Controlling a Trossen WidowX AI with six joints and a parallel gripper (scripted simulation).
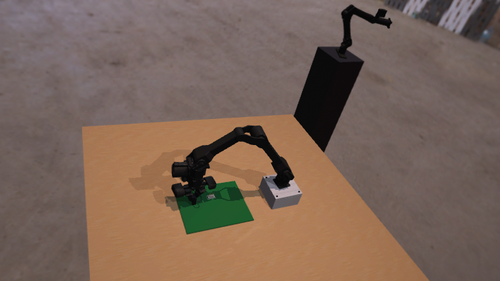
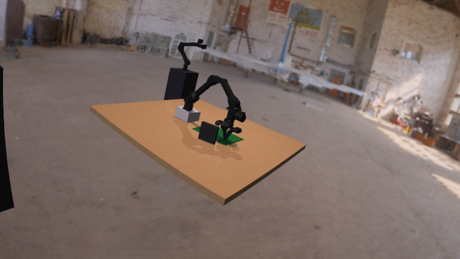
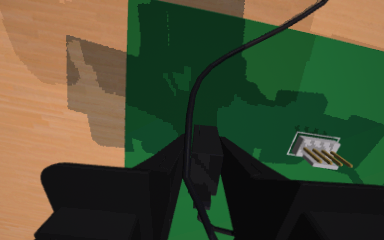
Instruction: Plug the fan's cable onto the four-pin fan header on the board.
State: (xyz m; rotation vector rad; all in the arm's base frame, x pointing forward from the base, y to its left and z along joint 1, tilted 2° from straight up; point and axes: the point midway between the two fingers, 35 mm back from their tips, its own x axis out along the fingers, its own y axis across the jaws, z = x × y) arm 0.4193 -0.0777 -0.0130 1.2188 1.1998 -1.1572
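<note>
Now: gripper tip 9 cm past the green board, 5 cm to the right of it and 3 cm above it. Round my gripper tip: black plug (1 cm to the left, 1 cm above); black fan (6 cm behind, 13 cm to the right, 4 cm above).
</note>
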